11 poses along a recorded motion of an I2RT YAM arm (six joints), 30 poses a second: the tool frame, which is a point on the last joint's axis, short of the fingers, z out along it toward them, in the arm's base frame.
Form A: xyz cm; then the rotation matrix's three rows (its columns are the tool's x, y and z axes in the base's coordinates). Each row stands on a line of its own.
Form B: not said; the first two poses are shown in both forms.
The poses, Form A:
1:
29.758 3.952 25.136
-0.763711 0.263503 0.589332
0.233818 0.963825 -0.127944
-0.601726 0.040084 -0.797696
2:
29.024 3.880 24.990
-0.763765 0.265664 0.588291
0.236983 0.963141 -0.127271
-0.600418 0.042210 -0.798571
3:
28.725 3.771 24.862
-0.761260 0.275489 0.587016
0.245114 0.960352 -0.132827
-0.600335 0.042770 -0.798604
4:
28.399 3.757 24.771
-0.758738 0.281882 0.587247
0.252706 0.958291 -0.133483
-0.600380 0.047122 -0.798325
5:
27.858 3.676 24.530
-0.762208 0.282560 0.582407
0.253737 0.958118 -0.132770
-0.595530 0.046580 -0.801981
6:
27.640 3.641 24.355
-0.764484 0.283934 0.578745
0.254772 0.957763 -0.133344
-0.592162 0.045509 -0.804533
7:
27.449 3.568 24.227
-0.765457 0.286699 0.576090
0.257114 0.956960 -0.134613
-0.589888 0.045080 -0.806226
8:
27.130 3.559 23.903
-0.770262 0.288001 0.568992
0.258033 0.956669 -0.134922
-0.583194 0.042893 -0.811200
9:
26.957 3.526 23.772
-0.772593 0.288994 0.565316
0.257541 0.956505 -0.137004
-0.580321 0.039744 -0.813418
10:
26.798 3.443 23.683
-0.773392 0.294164 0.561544
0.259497 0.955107 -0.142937
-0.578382 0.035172 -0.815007
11:
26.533 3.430 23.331
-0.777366 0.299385 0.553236
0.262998 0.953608 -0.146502
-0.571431 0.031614 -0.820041
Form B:
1: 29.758 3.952 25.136 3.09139 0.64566 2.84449
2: 29.024 3.880 24.990 3.08878 0.64402 2.84073
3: 28.725 3.771 24.862 3.08809 0.64392 2.83009
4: 28.399 3.757 24.771 3.08263 0.64398 2.82009
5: 27.858 3.676 24.530 3.08358 0.63793 2.82023
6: 27.640 3.641 24.355 3.08509 0.63374 2.81991
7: 27.449 3.568 24.227 3.08574 0.63092 2.81754
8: 27.130 3.559 23.903 3.08877 0.62266 2.81835
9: 26.957 3.526 23.772 3.09277 0.61912 2.81983
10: 26.798 3.443 23.683 3.09846 0.61674 2.81787
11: 26.533 3.430 23.331 3.10306 0.60825 2.81536
